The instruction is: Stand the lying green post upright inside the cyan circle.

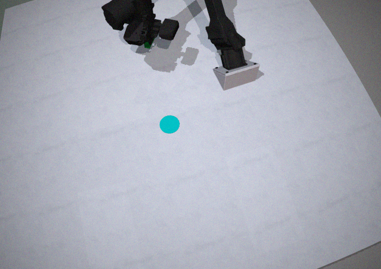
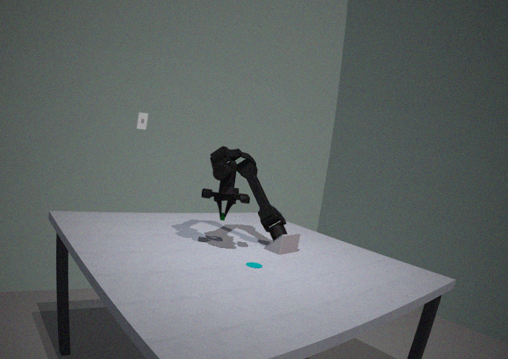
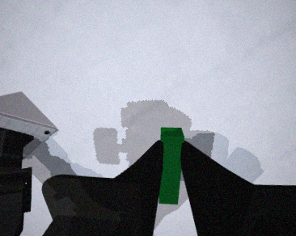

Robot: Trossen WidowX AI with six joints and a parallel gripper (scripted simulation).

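My gripper tip is now 220 mm to the right of the cyan circle and 130 mm above it. Also, from my gripper tip: green post: 10 mm behind, 20 mm to the right.
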